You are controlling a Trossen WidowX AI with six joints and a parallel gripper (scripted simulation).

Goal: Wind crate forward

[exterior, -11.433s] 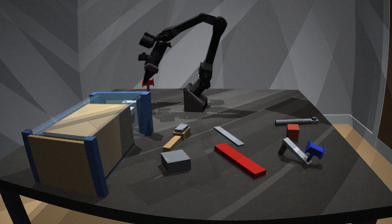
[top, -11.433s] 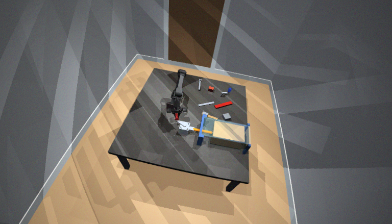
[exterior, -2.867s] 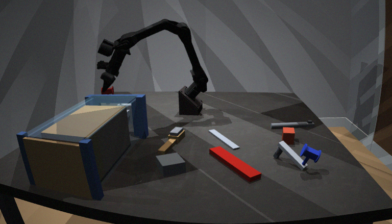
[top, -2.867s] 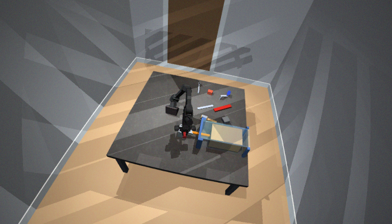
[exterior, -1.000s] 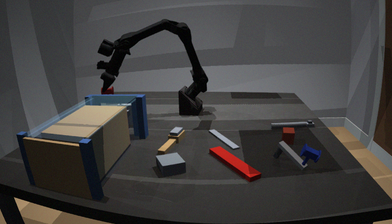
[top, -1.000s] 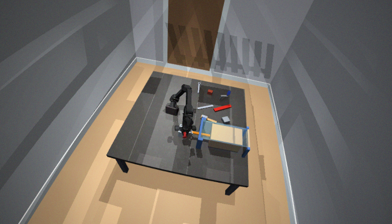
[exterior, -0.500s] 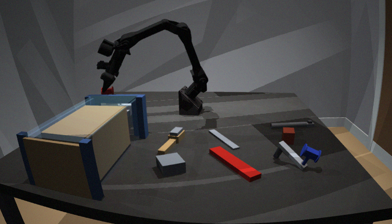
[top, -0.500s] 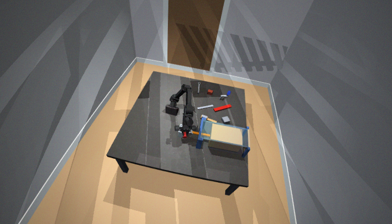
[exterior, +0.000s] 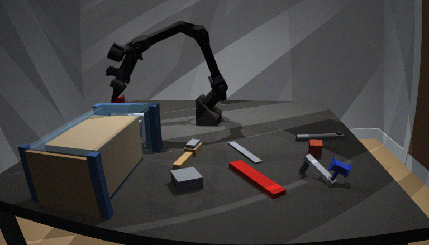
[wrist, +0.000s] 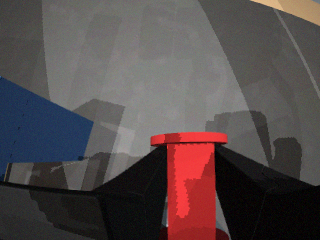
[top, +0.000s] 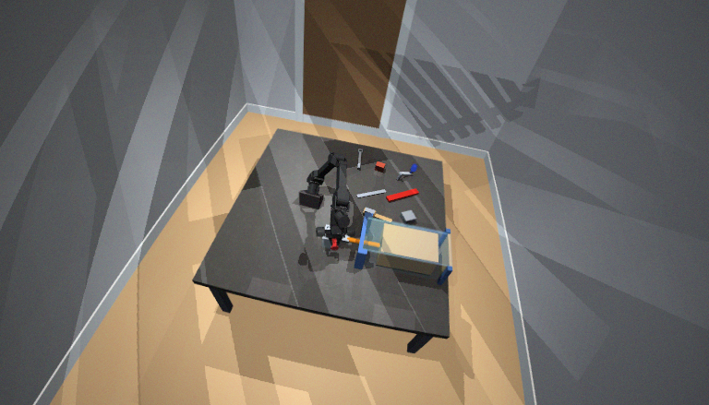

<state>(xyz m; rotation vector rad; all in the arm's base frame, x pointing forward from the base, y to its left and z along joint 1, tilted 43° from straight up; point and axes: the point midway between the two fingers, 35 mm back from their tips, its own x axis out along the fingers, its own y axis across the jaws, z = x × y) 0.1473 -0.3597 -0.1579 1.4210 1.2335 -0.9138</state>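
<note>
Right now the red spool-shaped grip is 2 cm to the left of my gripper tip and 1 cm below it. From my gripper tip the other things lie so: grey winch (3 cm behind, 11 cm to the left, 12 cm below); clear-panelled cubby (38 cm ahead, 7 cm to the left, 3 cm below); wooden-handled tool (23 cm ahead, 33 cm to the left, 13 cm below).
</note>
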